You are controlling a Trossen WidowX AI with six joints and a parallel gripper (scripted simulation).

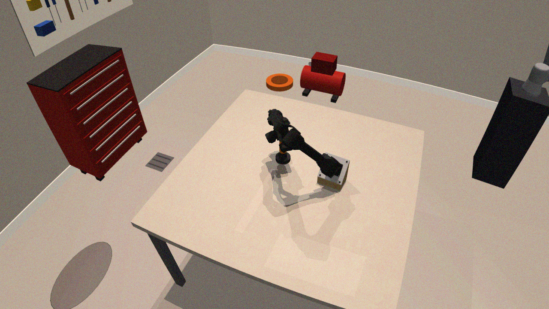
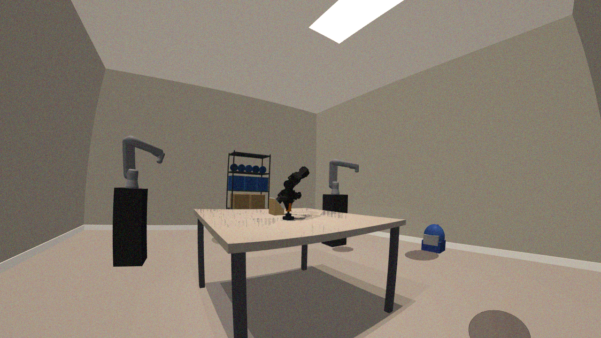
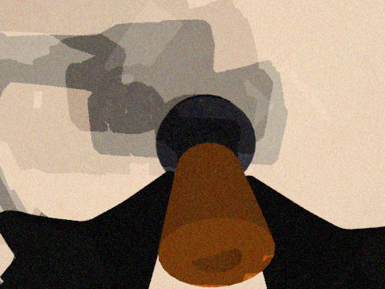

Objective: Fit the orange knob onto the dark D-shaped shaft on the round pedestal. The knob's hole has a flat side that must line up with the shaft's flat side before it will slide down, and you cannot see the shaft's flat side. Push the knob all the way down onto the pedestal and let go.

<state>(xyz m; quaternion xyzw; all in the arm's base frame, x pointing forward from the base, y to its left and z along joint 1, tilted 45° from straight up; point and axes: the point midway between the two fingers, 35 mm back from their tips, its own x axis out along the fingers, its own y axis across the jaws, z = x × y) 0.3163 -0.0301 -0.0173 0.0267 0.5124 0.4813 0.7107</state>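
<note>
My gripper tip is now 2 cm below the orange knob. Round my gripper tip: round pedestal: 4 cm below.
</note>
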